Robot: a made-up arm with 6 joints. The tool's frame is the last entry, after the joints.
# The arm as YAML. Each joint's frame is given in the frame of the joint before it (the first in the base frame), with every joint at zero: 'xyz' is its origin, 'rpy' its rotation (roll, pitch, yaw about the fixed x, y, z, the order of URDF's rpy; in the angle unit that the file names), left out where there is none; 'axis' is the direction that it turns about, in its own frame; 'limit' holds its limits. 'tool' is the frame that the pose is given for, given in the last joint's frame.
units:
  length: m
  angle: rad
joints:
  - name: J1
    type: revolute
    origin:
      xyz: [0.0, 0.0, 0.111]
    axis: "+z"
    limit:
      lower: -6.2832
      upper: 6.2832
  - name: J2
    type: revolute
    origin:
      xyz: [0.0, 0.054, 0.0]
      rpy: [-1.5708, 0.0, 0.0]
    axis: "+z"
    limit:
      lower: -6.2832
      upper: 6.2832
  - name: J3
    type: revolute
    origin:
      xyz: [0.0, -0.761, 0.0]
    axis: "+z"
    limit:
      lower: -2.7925
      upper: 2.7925
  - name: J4
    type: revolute
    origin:
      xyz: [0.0, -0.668, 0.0]
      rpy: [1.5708, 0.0, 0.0]
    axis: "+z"
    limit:
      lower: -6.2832
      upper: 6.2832
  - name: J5
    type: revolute
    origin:
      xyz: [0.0, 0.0, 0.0]
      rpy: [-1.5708, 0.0, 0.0]
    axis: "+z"
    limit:
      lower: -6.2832
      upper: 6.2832
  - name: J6
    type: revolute
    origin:
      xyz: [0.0, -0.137, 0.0]
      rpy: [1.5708, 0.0, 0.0]
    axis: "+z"
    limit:
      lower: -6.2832
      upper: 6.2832
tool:
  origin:
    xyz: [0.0, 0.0, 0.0]
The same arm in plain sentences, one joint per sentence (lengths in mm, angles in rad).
The arm has six revolute joints in a row. What follows holds with every joint at zero, and every direction is one of the base frame's.
Joint 1 is mounted 111 mm along +z from the base frame's origin and rotates about +z, from -6.2832 to 6.2832 rad.
Joint 2 is mounted 54 mm along +y from joint 1 and rotates about +y, from -6.2832 to 6.2832 rad.
Joint 3 is mounted 761 mm along +z from joint 2 and rotates about +y, from -2.7925 to 2.7925 rad.
Joint 4 is mounted 668 mm along +z from joint 3 and rotates about +z, from -6.2832 to 6.2832 rad.
Joint 5 is mounted at the same point as joint 4 and rotates about +y, from -6.2832 to 6.2832 rad.
Joint 6 is mounted 137 mm along +z from joint 5 and rotates about +z, from -6.2832 to 6.2832 rad.
The tool frame, which is the frame that the pose is given for, is mounted at the same point as joint 6; its axes are parallel to the base frame's.

